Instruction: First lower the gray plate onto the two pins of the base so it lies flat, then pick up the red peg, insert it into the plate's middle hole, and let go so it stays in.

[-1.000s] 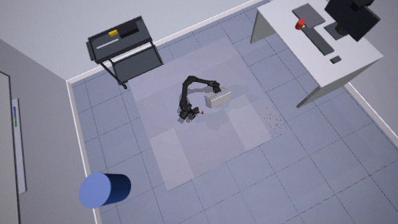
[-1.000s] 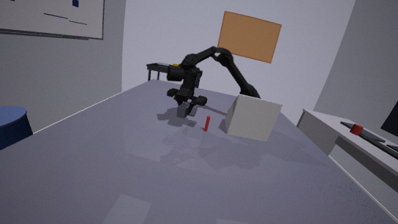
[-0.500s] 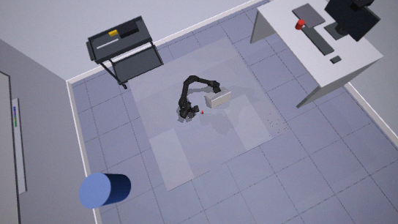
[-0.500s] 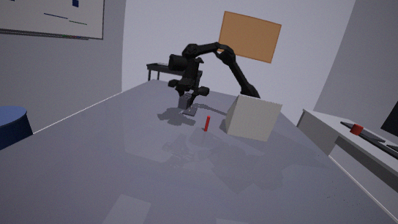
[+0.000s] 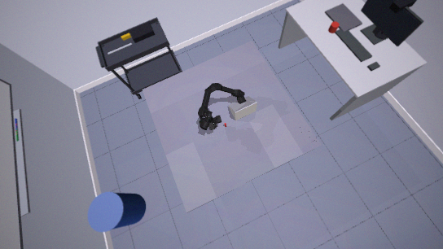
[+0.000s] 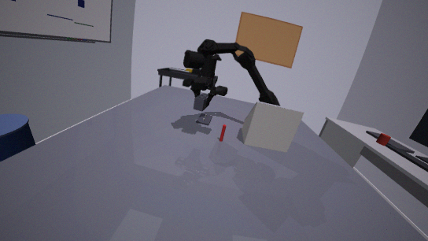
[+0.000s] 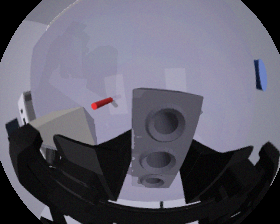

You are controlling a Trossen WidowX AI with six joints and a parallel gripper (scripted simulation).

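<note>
My gripper tip is now 12 cm past the red peg, 10 cm above it and 3 cm to the right of it. Also, from my gripper tip: gray plate (3 cm above).
</note>
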